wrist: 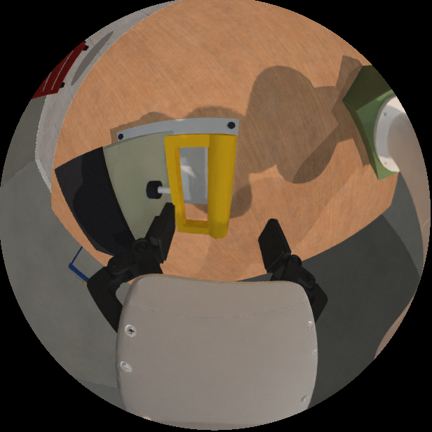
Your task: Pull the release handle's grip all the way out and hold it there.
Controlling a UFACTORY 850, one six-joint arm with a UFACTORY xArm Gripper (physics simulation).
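The release handle is a yellow frame whose grip [221,185] is a thick rounded bar on its right side, in the middle of the wrist view. The handle stands at the right side of a pale green housing [132,170] with a black end, on a grey base plate [200,126]. A black knob [154,190] on a short light rod sits at the handle's left. My gripper [221,222] is open and empty. Its left finger is close to the frame's lower left edge, and its right finger stands apart, to the right of the grip. The contact at the left finger is hard to tell.
A green block-like mount [361,112] and a white and beige arm part [395,135] are at the right. The wooden table top [200,55] ends in a curved edge near the gripper. A red slatted object [61,70] is at the upper left, and a blue frame [77,272] at the lower left.
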